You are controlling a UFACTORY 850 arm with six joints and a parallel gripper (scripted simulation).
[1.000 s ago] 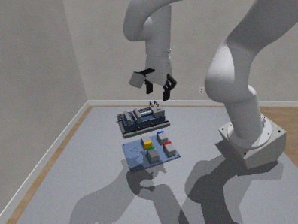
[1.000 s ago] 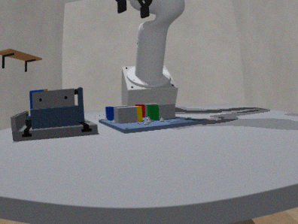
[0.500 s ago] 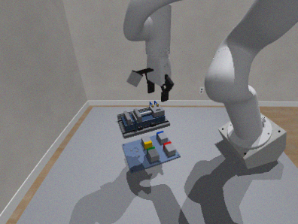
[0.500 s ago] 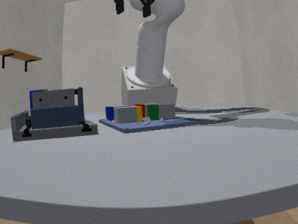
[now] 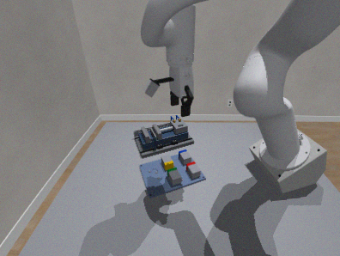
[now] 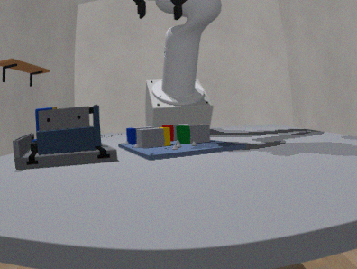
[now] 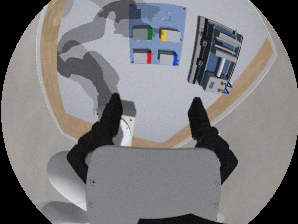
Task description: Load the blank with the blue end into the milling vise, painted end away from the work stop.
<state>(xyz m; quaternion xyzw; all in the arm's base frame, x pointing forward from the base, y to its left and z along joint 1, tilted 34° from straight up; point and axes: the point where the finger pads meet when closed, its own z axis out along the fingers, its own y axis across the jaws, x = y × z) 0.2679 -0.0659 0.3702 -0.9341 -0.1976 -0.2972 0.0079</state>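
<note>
My hand is 29 cm above the yellow-ended blank, 6 cm short of it and 2 cm to the left of it. Round my hand: green-ended blank 29 cm below, 6 cm to the left, 2 cm ahead; then red-ended blank 29 cm below, 6 cm behind, 2 cm to the left; then plate 32 cm below, 4 cm ahead, 2 cm to the left.
</note>
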